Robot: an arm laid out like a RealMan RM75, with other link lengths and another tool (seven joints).
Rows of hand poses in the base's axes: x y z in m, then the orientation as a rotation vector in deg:
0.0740, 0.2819, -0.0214, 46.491, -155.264, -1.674
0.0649, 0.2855, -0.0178, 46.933, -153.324, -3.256
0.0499, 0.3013, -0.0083, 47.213, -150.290, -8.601
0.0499, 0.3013, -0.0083, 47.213, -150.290, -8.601
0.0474, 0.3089, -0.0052, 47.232, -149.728, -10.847
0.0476, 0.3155, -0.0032, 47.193, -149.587, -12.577
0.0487, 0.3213, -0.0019, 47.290, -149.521, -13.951
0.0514, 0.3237, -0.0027, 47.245, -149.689, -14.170
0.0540, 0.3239, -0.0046, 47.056, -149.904, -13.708
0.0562, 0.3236, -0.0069, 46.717, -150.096, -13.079
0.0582, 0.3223, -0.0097, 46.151, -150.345, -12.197
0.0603, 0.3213, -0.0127, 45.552, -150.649, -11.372
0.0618, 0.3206, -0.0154, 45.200, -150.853, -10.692
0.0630, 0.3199, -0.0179, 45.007, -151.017, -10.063
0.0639, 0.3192, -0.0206, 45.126, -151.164, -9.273
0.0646, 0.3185, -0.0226, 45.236, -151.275, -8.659
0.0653, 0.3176, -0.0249, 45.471, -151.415, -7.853
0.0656, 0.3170, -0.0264, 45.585, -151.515, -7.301
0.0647, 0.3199, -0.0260, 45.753, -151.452, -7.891
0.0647, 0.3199, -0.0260, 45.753, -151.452, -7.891
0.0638, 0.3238, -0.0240, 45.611, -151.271, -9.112
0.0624, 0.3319, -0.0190, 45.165, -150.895, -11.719
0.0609, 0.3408, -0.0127, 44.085, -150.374, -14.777
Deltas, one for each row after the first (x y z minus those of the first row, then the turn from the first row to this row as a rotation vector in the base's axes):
-0.0091, 0.0036, 0.0036, 0.681, 1.979, 0.524
-0.0241, 0.0194, 0.0131, 3.689, 5.625, 0.763
-0.0241, 0.0194, 0.0131, 3.689, 5.625, 0.763
-0.0266, 0.0270, 0.0162, 5.125, 6.479, 0.644
-0.0264, 0.0336, 0.0182, 6.289, 6.862, 0.454
-0.0253, 0.0394, 0.0195, 7.249, 7.077, 0.380
-0.0226, 0.0418, 0.0187, 7.426, 6.960, 0.289
-0.0200, 0.0420, 0.0168, 7.114, 6.751, 0.168
-0.0178, 0.0417, 0.0145, 6.655, 6.580, -0.030
-0.0158, 0.0404, 0.0117, 5.994, 6.377, -0.364
-0.0137, 0.0394, 0.0087, 5.380, 6.133, -0.739
-0.0122, 0.0387, 0.0060, 4.891, 5.935, -0.942
-0.0110, 0.0380, 0.0035, 4.457, 5.739, -1.036
-0.0101, 0.0373, 0.0008, 3.965, 5.454, -0.898
-0.0094, 0.0366, -0.0012, 3.587, 5.228, -0.779
-0.0087, 0.0357, -0.0035, 3.106, 4.911, -0.560
-0.0084, 0.0351, -0.0050, 2.770, 4.700, -0.443
-0.0093, 0.0380, -0.0046, 3.190, 4.811, -0.383
-0.0093, 0.0380, -0.0046, 3.190, 4.811, -0.383
-0.0102, 0.0419, -0.0026, 3.963, 5.206, -0.576
-0.0116, 0.0500, 0.0024, 5.603, 6.051, -1.089
-0.0131, 0.0589, 0.0087, 7.436, 7.210, -2.053

